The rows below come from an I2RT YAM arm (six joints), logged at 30 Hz.
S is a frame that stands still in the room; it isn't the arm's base.
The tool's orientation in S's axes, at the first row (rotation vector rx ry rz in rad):
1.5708, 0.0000, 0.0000
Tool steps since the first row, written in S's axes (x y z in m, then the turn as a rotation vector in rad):
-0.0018, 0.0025, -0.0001, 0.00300, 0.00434, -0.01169
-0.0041, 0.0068, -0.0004, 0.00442, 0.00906, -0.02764
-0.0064, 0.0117, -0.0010, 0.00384, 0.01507, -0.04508
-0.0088, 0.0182, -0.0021, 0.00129, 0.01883, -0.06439
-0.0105, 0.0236, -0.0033, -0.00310, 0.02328, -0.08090
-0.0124, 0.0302, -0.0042, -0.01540, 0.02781, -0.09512
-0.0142, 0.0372, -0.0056, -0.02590, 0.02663, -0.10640
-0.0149, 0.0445, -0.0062, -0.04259, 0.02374, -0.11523
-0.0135, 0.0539, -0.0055, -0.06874, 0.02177, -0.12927
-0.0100, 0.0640, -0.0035, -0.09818, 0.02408, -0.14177
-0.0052, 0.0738, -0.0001, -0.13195, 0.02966, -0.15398
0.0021, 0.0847, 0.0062, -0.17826, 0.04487, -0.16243
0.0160, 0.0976, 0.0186, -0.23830, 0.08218, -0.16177
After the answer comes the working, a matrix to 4 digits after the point.
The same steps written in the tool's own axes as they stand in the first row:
-0.0018, -0.0001, -0.0025, 0.00300, -0.01169, -0.00434
-0.0041, -0.0004, -0.0068, 0.00442, -0.02764, -0.00906
-0.0064, -0.0010, -0.0117, 0.00384, -0.04508, -0.01507
-0.0088, -0.0021, -0.0182, 0.00129, -0.06439, -0.01883
-0.0105, -0.0033, -0.0236, -0.00310, -0.08090, -0.02328
-0.0124, -0.0042, -0.0302, -0.01540, -0.09512, -0.02781
-0.0142, -0.0056, -0.0372, -0.02590, -0.10640, -0.02663
-0.0149, -0.0062, -0.0445, -0.04259, -0.11523, -0.02374
-0.0135, -0.0055, -0.0539, -0.06874, -0.12927, -0.02177
-0.0100, -0.0035, -0.0640, -0.09818, -0.14177, -0.02408
-0.0052, -0.0001, -0.0738, -0.13195, -0.15398, -0.02966
0.0021, 0.0062, -0.0847, -0.17826, -0.16243, -0.04487
0.0160, 0.0186, -0.0976, -0.23830, -0.16177, -0.08218

The tool's axes in the first row as the columns of a matrix, in S's axes (rounded; the answer above uses it unrounded):
1.0000, 0.0000, 0.0000
0.0000, 0.0000, -1.0000
0.0000, 1.0000, 0.0000

